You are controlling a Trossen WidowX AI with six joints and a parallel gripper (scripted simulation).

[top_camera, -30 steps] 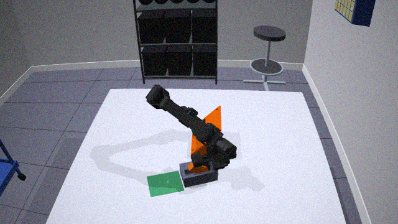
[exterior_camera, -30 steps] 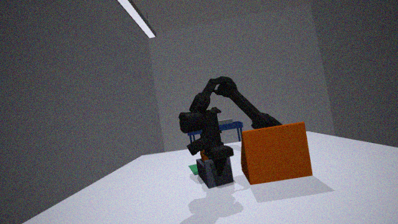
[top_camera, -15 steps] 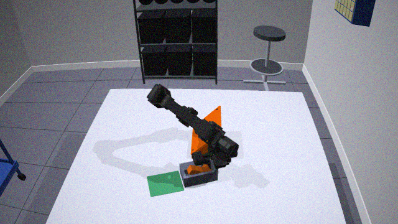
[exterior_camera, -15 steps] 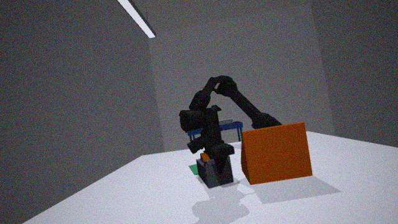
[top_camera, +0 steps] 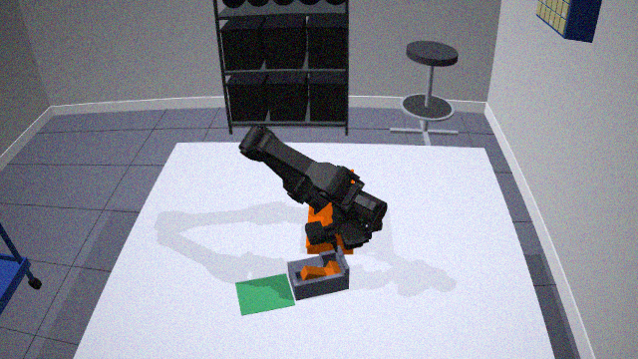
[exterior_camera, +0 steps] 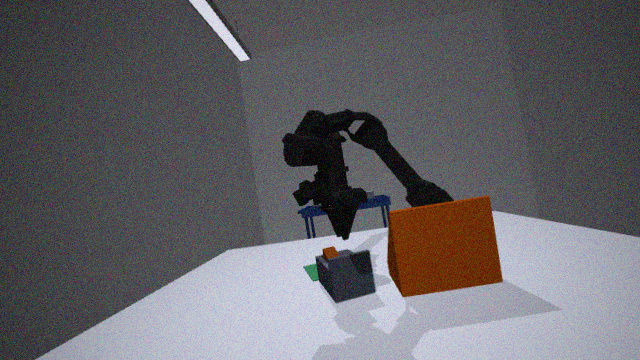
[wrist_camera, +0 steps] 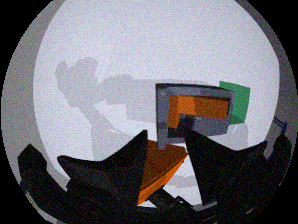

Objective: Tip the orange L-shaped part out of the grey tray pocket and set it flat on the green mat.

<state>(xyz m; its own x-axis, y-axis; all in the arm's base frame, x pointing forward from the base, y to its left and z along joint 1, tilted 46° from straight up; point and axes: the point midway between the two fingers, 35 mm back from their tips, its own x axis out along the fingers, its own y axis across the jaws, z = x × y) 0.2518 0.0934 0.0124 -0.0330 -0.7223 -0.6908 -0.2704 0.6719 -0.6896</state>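
The orange L-shaped part is 10 mm ahead of my gripper tip, 50 mm to the right of it and 80 mm below it. Also, from my gripper tip: green mat 50 mm ahead, 220 mm to the right, 140 mm below.
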